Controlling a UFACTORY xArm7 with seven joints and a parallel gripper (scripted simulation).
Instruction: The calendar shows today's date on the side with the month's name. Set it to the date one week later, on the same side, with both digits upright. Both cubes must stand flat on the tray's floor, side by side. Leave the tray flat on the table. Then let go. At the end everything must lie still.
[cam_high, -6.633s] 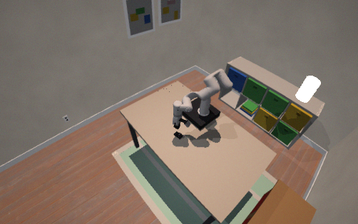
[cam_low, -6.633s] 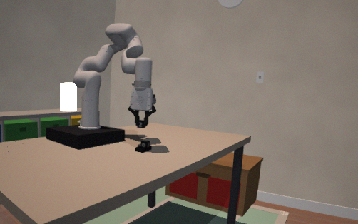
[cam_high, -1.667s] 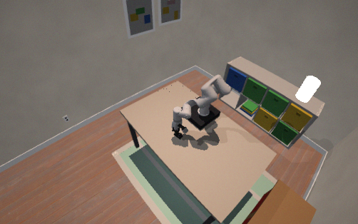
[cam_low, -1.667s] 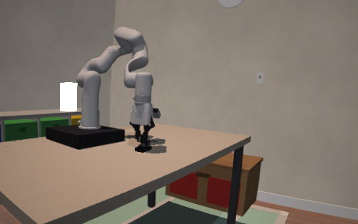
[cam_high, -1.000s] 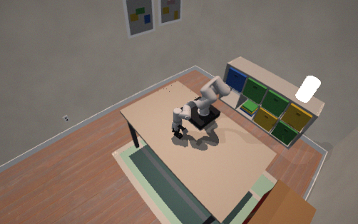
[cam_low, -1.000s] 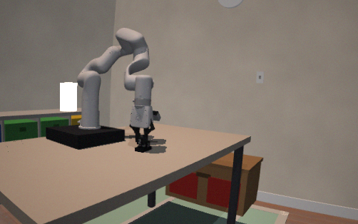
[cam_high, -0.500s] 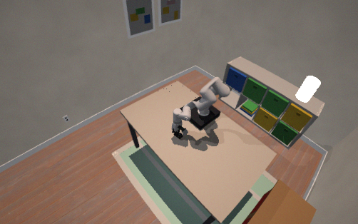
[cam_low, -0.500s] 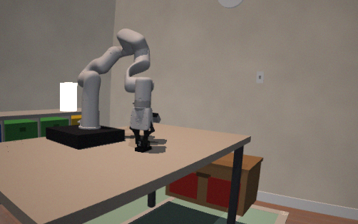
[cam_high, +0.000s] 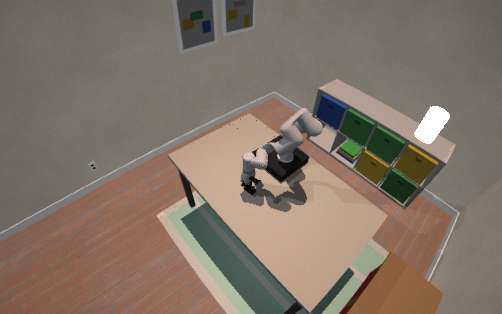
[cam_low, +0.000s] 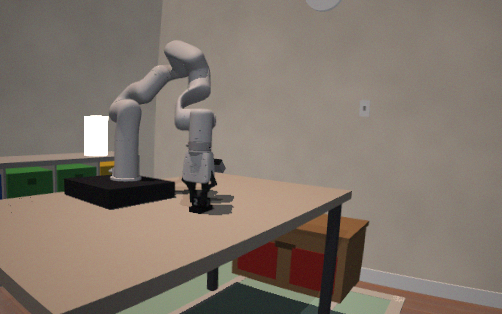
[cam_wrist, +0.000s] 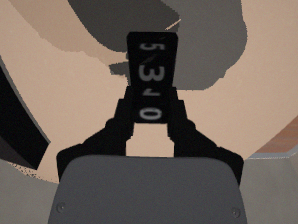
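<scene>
The dark cube lies 1 cm below my hand.
</scene>
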